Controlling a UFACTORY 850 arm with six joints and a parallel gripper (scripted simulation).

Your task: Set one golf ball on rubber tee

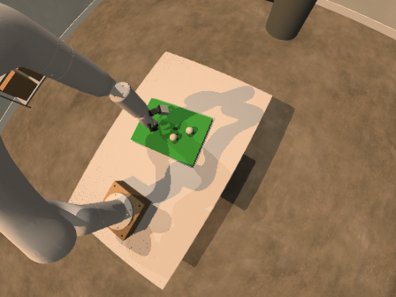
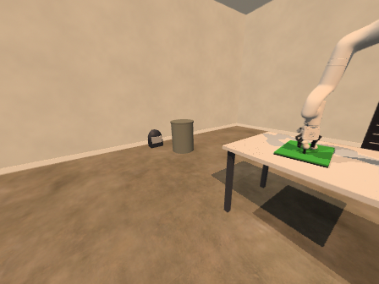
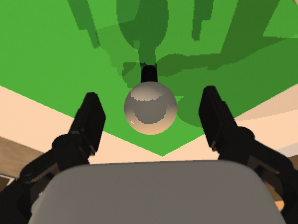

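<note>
Right now the golf ball is right at my hand. From my hand the other things lie so: green mat 10 mm ahead, 40 mm to the right, 60 mm below.
</note>
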